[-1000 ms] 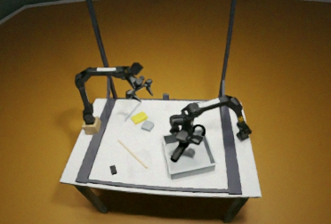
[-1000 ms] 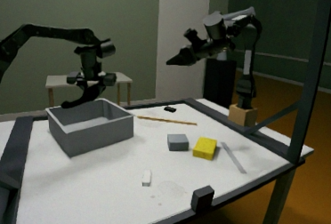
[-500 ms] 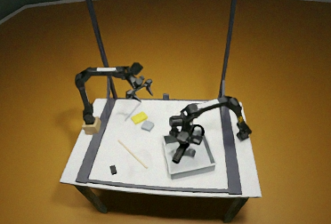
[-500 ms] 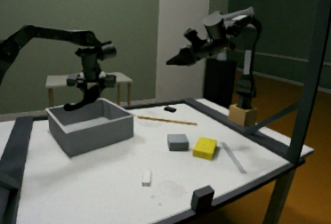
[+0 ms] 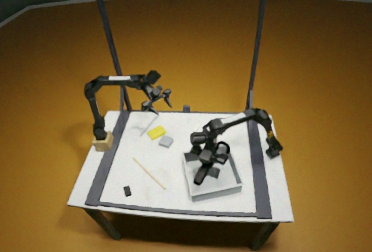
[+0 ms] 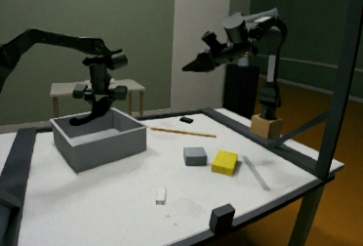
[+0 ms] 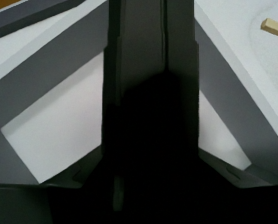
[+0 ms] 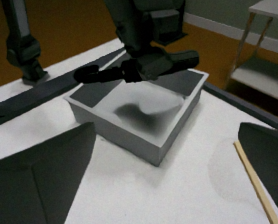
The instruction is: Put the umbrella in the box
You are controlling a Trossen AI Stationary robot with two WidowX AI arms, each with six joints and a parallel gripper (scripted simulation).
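The grey storage box lies 120 mm below my left hand, 20 mm to the left of it and 10 mm behind it. The rest, counted from my left hand: black folded umbrella: 30 mm to the left, 20 mm below, 10 mm behind; grey block: 270 mm to the right, 230 mm behind, 150 mm below; long wooden stick: 340 mm to the right, 160 mm below, 10 mm behind.
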